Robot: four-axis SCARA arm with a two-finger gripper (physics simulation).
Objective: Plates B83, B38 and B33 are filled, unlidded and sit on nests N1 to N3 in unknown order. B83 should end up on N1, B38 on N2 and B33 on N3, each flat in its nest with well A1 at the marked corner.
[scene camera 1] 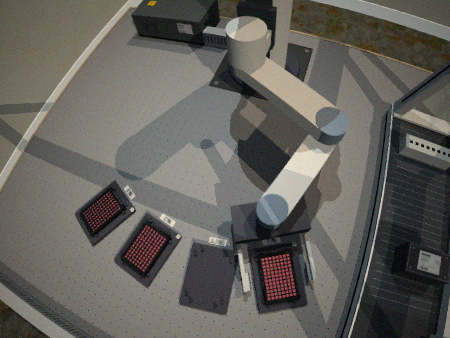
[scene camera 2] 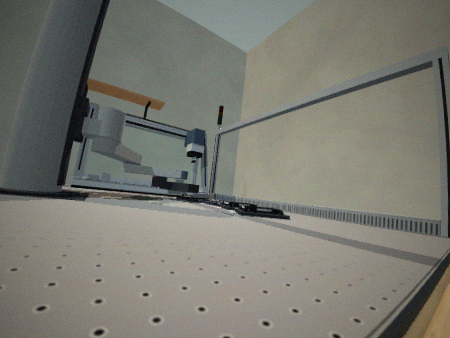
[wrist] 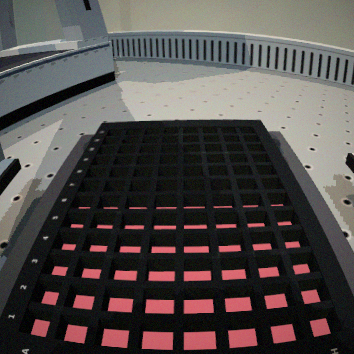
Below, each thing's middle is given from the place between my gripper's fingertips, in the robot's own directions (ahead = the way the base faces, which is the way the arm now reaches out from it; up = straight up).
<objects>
Now: hand 170 mm to the left of the out nest (scene camera 1: 209, 278), 40 mm short of it and 30 mm above it. From my hand the other things lie so: nest N2 (scene camera 1: 147, 280) (360 mm to the right, 30 mm below, 30 mm ahead); nest N3 (scene camera 1: 121, 218) (530 mm to the right, 30 mm below, 10 mm behind).
</objects>
